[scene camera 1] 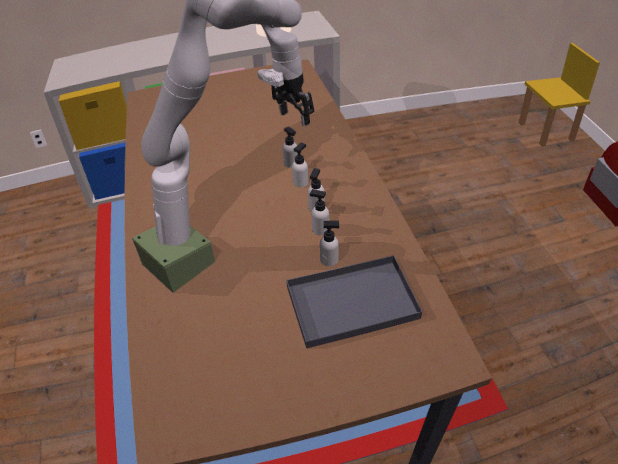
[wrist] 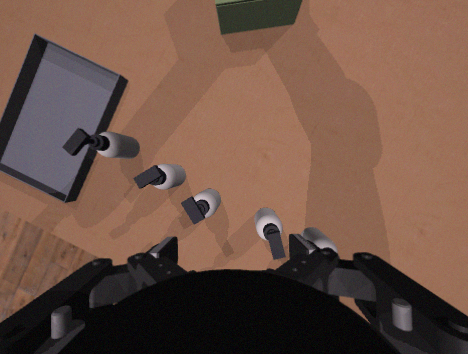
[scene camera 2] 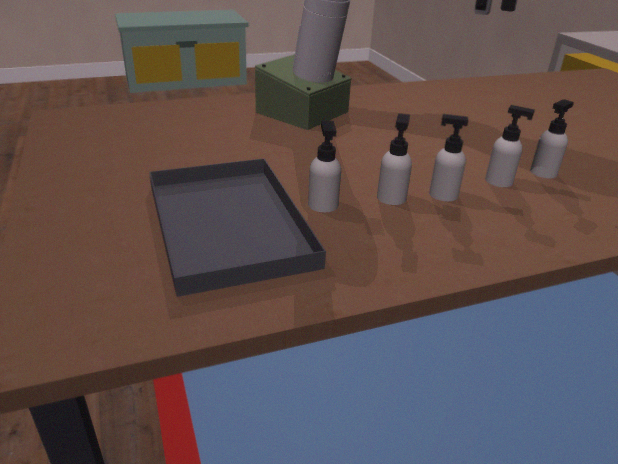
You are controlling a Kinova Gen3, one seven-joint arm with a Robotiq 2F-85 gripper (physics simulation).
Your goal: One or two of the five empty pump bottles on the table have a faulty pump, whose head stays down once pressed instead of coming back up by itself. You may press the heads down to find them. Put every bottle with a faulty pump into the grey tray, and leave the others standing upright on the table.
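Places are measured from the arm's base along level axes (x left, y back, z up), in centimetres.
Where they show: gripper, between the fingertips: (scene camera 1: 295, 119) (wrist: 233, 247) (scene camera 2: 495, 12); arm's base, origin of its link: (scene camera 1: 173, 234) (scene camera 2: 313, 73).
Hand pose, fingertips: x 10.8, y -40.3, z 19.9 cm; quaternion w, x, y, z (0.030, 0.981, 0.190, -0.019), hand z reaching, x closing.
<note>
Each offset is from my fingertips to the top centre of the thing. Level surfaces: height alone.
Several white pump bottles with black heads stand upright in a row; all heads look raised. From the tray outward they are the first {dx -27.4, dy +1.1, dz -15.1 cm} (scene camera 1: 329, 251) (scene camera 2: 324, 186) (wrist: 121, 145), second {dx -15.3, dy -1.0, dz -15.1 cm} (scene camera 1: 320, 220) (scene camera 2: 394, 178) (wrist: 174, 176), third {dx -6.1, dy -3.3, dz -15.1 cm} (scene camera 1: 313, 199) (scene camera 2: 446, 176) (wrist: 211, 201), fourth {dx +7.1, dy -2.9, dz -15.1 cm} (scene camera 1: 300, 173) (scene camera 2: 504, 162) (wrist: 266, 221) and fifth {dx +18.0, dy -3.4, dz -15.1 cm} (scene camera 1: 289, 154) (scene camera 2: 549, 153) (wrist: 318, 240). The grey tray {dx -43.6, dy +1.2, dz -26.1 cm} (scene camera 1: 362, 331) (scene camera 2: 250, 273) (wrist: 21, 85) is empty. My gripper (scene camera 1: 295, 116) (wrist: 233, 248) is open and empty, above table height beyond the fifth bottle. A finger partly hides that bottle in the wrist view.
The arm's green base block (scene camera 1: 173, 265) (scene camera 2: 308, 102) (wrist: 257, 17) stands on the table {dz -29.1 cm} (scene camera 1: 225, 360) (scene camera 2: 100, 320), across from the bottle row. A grey shelf (scene camera 1: 115, 60) stands behind the table's far end. The tray lies near the table's long edge, close beside the first bottle.
</note>
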